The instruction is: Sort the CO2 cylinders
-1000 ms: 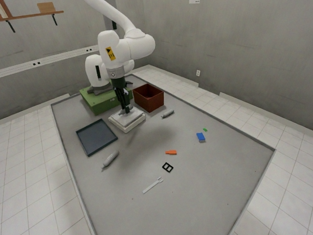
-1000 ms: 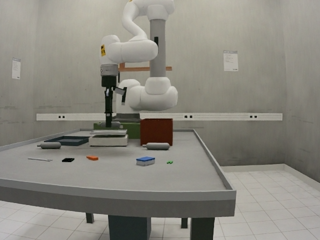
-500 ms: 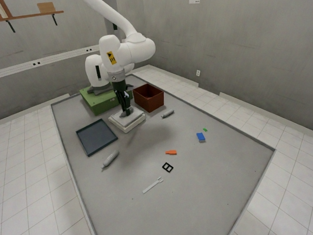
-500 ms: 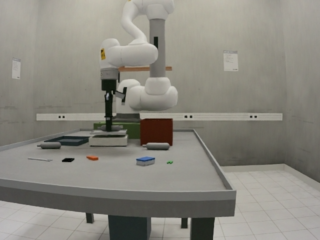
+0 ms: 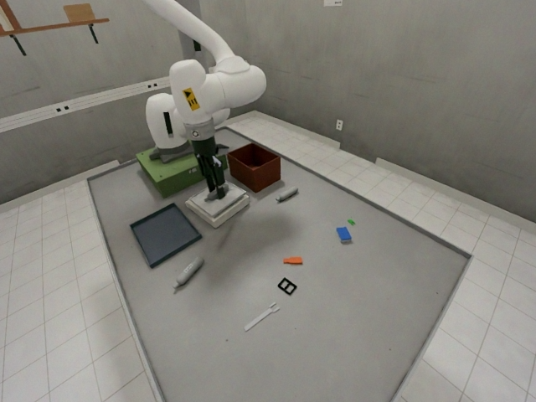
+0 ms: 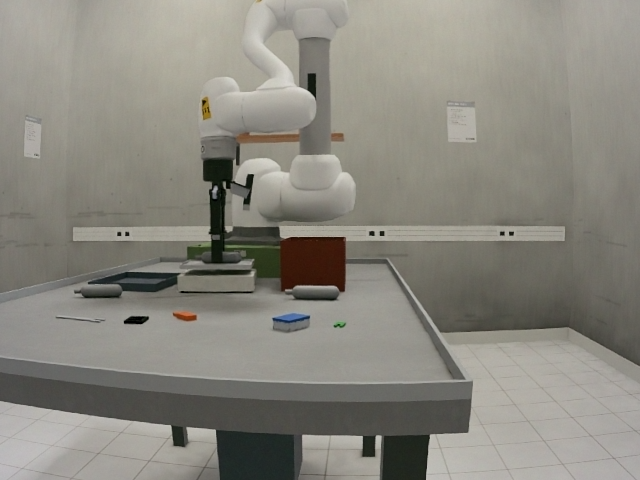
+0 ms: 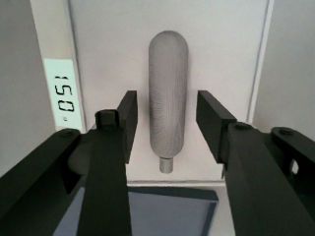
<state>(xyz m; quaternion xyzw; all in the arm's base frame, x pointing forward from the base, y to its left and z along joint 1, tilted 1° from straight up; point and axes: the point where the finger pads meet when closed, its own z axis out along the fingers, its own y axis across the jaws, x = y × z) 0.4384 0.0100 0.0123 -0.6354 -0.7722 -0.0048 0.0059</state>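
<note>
Now: the grey CO2 cylinder 2 cm to the right of my hand and 3 cm below it. Also, from my hand: white scale 1 cm behind, 6 cm below; then scale plate 5 cm below; then dark blue tray 1 cm behind, 23 cm to the right, 9 cm below.
</note>
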